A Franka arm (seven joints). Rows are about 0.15 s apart.
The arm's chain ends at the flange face. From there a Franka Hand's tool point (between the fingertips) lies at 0.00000 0.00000 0.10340 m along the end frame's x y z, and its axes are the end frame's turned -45 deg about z.
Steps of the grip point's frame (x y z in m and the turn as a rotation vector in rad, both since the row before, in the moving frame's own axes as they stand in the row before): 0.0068, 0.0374, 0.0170, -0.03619, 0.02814, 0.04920; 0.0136, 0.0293, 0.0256, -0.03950, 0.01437, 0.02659; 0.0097, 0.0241, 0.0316, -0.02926, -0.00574, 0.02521
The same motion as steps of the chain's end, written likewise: 0.0266, 0.0209, 0.0171, -0.00569, 0.04549, 0.04920; 0.0264, 0.0092, 0.0257, -0.01777, 0.03809, 0.02659; 0.0222, 0.0076, 0.0316, -0.02475, 0.01663, 0.02521
